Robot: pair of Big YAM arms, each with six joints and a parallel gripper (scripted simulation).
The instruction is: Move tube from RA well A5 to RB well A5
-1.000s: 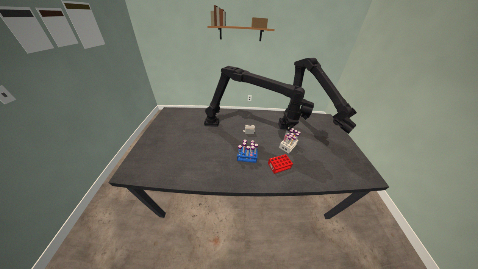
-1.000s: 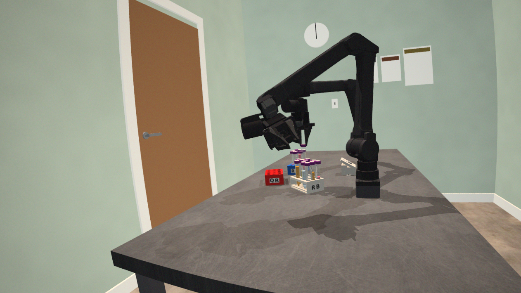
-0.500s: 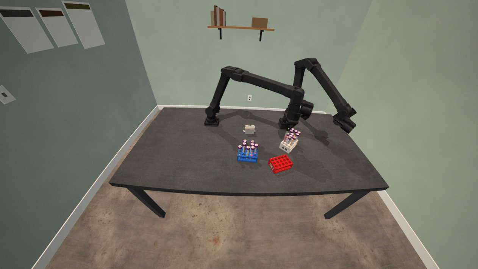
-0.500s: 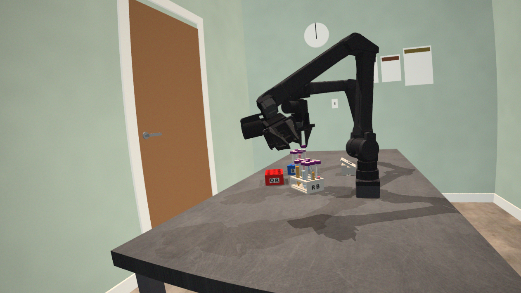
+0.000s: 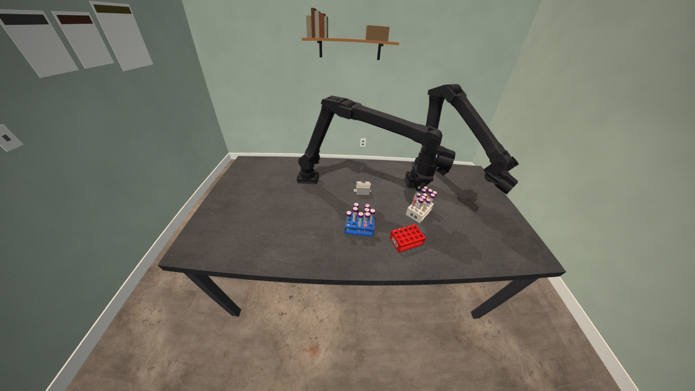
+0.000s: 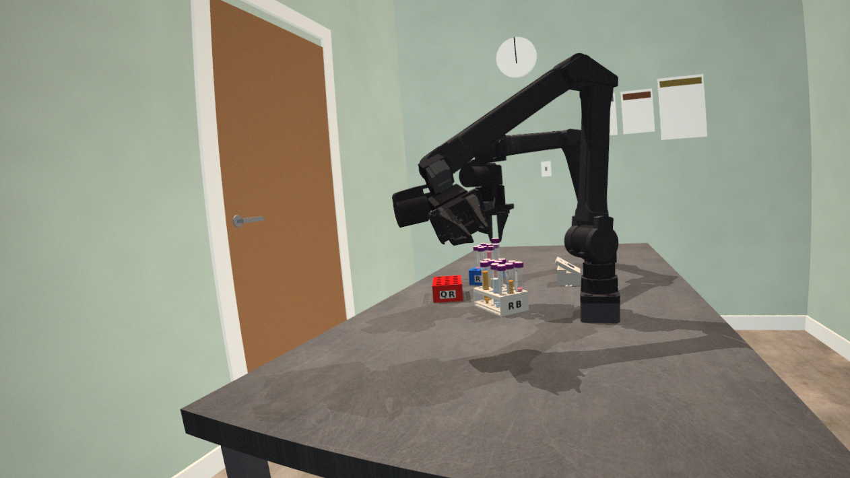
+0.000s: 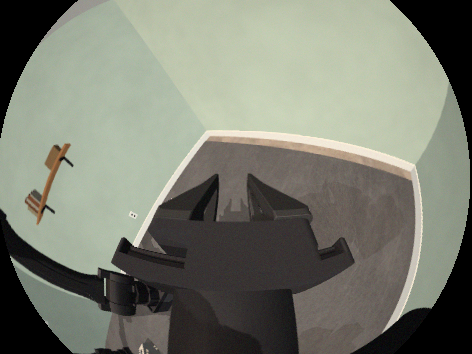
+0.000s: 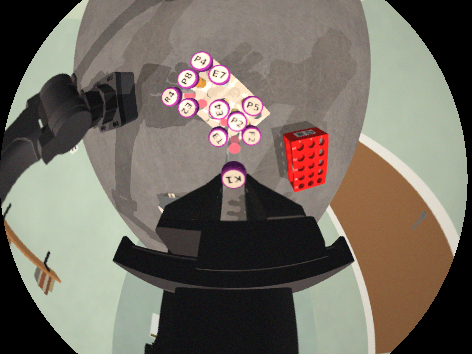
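The tube lies 60 mm below my right hand and 10 mm to the left of it. The rest, counted from my right hand: red rack 160 mm ahead, 150 mm below, 50 mm to the right; white rack 150 mm below, 60 mm to the left, 20 mm behind; rack RA 260 mm to the right, 150 mm below, 90 mm ahead.
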